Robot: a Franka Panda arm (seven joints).
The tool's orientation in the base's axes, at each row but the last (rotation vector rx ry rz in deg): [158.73 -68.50 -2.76]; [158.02 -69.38 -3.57]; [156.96 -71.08 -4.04]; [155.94 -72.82 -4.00]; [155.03 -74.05 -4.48]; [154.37 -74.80 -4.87]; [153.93 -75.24 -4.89]
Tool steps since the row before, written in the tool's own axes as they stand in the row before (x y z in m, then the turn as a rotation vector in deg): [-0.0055 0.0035 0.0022 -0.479 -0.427 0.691]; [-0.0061 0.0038 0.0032 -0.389 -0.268 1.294]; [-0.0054 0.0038 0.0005 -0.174 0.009 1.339]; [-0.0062 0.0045 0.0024 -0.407 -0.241 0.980]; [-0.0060 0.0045 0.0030 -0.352 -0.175 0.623]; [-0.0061 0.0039 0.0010 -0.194 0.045 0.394]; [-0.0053 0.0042 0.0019 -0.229 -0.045 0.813]
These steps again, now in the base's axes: [-0.0065 0.0014 -0.0018 -0.074 0.569 -0.749]; [-0.0072 0.0016 -0.0027 -0.183 0.335 -1.324]; [-0.0064 0.0015 0.0000 -0.252 -0.012 -1.327]; [-0.0076 0.0016 -0.0018 -0.176 0.363 -1.011]; [-0.0076 0.0016 -0.0024 -0.154 0.317 -0.647]; [-0.0069 0.0023 -0.0005 -0.200 0.083 -0.385]; [-0.0068 0.0014 -0.0013 -0.201 0.119 -0.813]
